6 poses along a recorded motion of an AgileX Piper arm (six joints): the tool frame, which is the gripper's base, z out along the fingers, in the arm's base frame.
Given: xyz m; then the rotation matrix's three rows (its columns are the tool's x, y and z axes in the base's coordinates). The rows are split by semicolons.
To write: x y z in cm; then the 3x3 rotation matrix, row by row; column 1 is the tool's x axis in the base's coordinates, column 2 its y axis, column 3 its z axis. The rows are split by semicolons. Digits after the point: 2 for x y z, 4 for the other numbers.
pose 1, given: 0.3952, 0.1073, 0.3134; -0.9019, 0.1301, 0.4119; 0.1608, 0.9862, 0.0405; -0.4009, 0.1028, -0.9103
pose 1, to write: 39.52, 10.73, 31.34; -0.9019, 0.1301, 0.4119; 0.1608, 0.9862, 0.0405; -0.4009, 0.1028, -0.9103
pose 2, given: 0.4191, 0.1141, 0.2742; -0.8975, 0.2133, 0.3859; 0.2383, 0.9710, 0.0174; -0.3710, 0.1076, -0.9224
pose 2, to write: 41.91, 11.41, 27.42; -0.8975, 0.2133, 0.3859; 0.2383, 0.9710, 0.0174; -0.3710, 0.1076, -0.9224
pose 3, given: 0.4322, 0.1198, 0.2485; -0.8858, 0.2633, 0.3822; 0.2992, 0.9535, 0.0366; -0.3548, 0.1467, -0.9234
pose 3, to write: 43.22, 11.98, 24.85; -0.8858, 0.2633, 0.3822; 0.2992, 0.9535, 0.0366; -0.3548, 0.1467, -0.9234
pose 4, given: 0.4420, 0.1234, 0.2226; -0.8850, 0.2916, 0.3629; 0.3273, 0.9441, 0.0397; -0.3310, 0.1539, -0.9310
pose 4, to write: 44.20, 12.34, 22.26; -0.8850, 0.2916, 0.3629; 0.3273, 0.9441, 0.0397; -0.3310, 0.1539, -0.9310
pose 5, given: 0.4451, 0.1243, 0.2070; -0.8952, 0.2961, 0.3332; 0.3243, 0.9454, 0.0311; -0.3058, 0.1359, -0.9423
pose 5, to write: 44.51, 12.43, 20.70; -0.8952, 0.2961, 0.3332; 0.3243, 0.9454, 0.0311; -0.3058, 0.1359, -0.9423
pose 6, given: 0.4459, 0.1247, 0.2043; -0.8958, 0.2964, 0.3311; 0.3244, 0.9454, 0.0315; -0.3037, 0.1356, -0.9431
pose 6, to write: 44.59, 12.47, 20.43; -0.8958, 0.2964, 0.3311; 0.3244, 0.9454, 0.0315; -0.3037, 0.1356, -0.9431
